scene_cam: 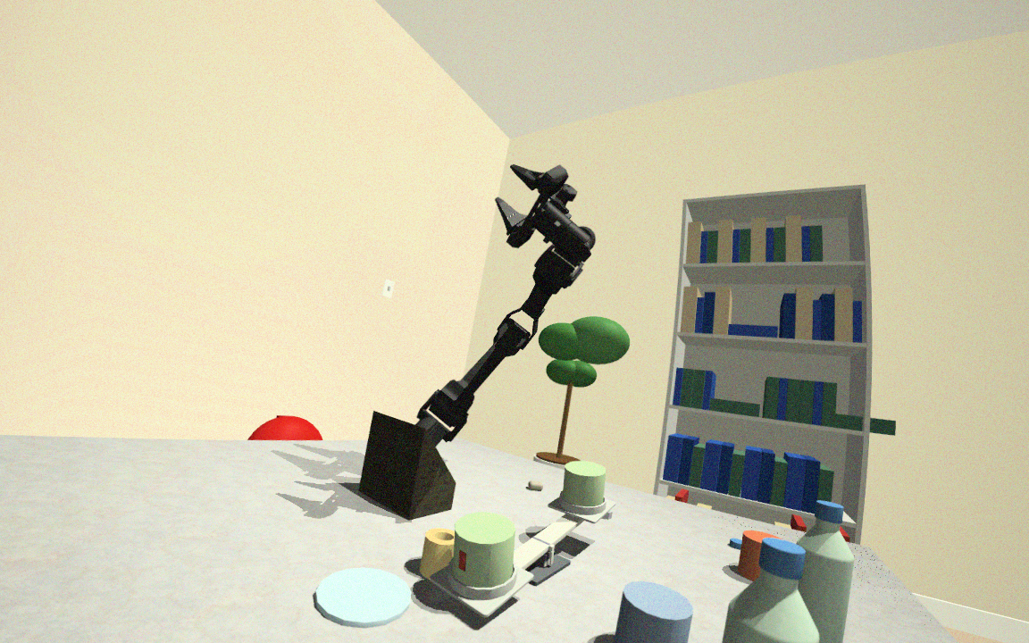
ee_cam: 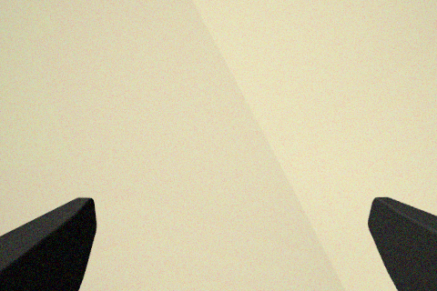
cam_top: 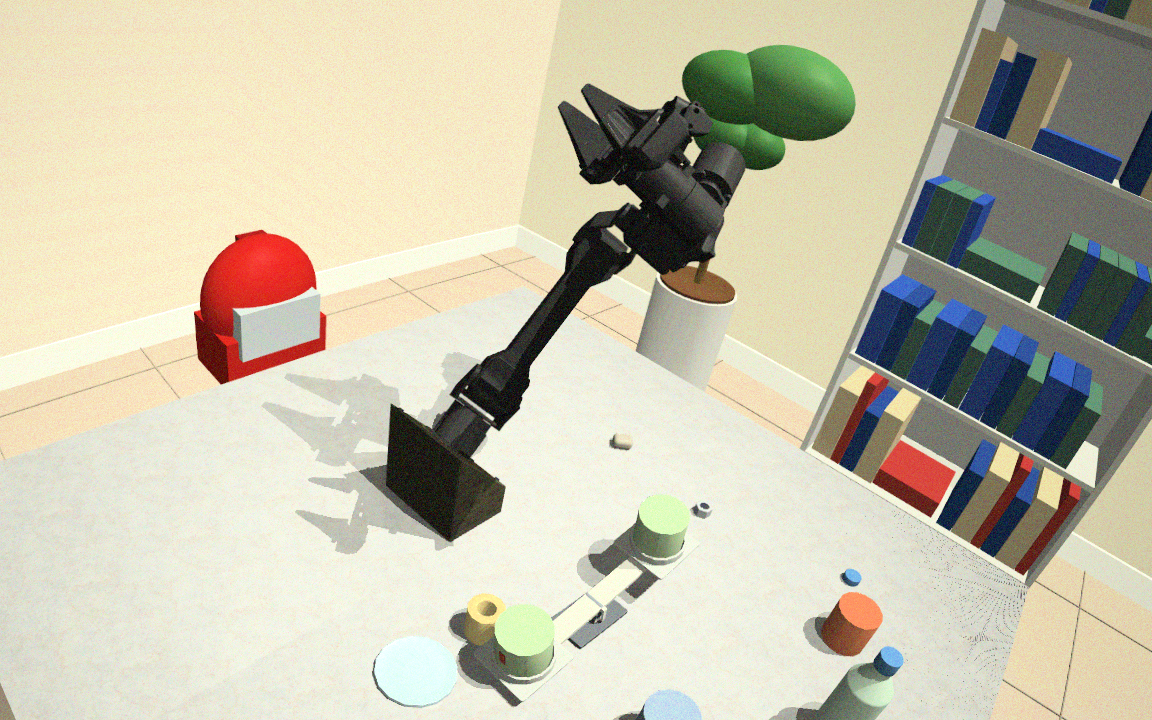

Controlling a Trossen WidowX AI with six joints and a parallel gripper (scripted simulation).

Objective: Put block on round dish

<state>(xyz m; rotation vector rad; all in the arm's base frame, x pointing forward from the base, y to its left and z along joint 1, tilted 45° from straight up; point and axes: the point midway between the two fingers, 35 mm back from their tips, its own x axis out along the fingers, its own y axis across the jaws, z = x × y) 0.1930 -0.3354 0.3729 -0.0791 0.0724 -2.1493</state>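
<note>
The block is 200 mm ahead of my gripper tip, 100 mm to the right of it and 600 mm below it. The rest, counted from my gripper tip: small balance (200 mm ahead, 30 mm to the left, 620 mm below); then yellow roll (130 mm ahead, 110 mm to the right, 620 mm below); then pale blue round dish (130 mm ahead, 220 mm to the right, 640 mm below).
</note>
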